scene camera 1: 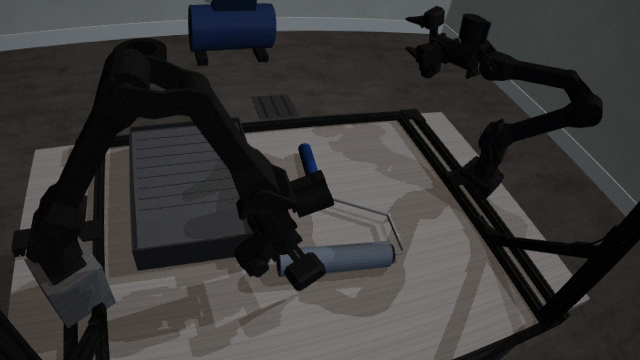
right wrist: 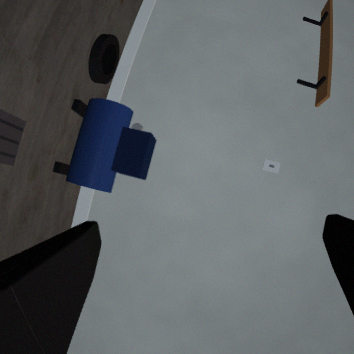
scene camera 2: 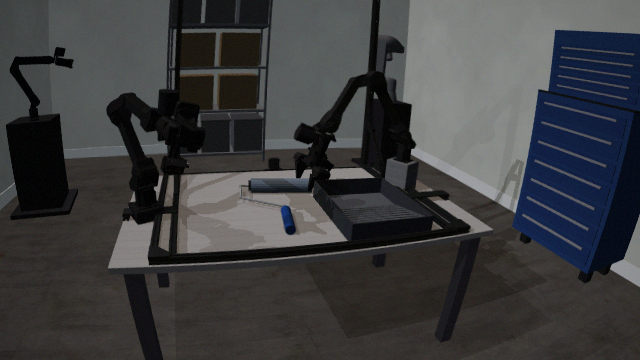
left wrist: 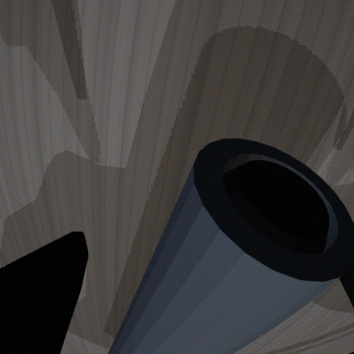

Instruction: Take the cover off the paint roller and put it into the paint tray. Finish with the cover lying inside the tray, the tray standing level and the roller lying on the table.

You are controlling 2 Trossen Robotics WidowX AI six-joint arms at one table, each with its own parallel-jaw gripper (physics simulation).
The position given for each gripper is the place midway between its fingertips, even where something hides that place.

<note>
The left gripper point(scene camera 1: 294, 267) is open and touches a dark paint tray point(scene camera 2: 363, 208). The right gripper point(scene camera 2: 191, 149) is open, with nothing in its grasp. Further things: a grey-blue roller cover point(scene camera 1: 349, 257).
The grey-blue roller cover also shows in scene camera 2 point(scene camera 2: 258, 185) and in the left wrist view point(left wrist: 212, 275). The left gripper also shows in scene camera 2 point(scene camera 2: 302, 185) and in the left wrist view point(left wrist: 210, 240). The right gripper also shows in scene camera 1 point(scene camera 1: 406, 33) and in the right wrist view point(right wrist: 214, 231). The right wrist view misses the dark paint tray: it is out of frame. The left wrist view does not show the dark paint tray: it is out of frame.
</note>
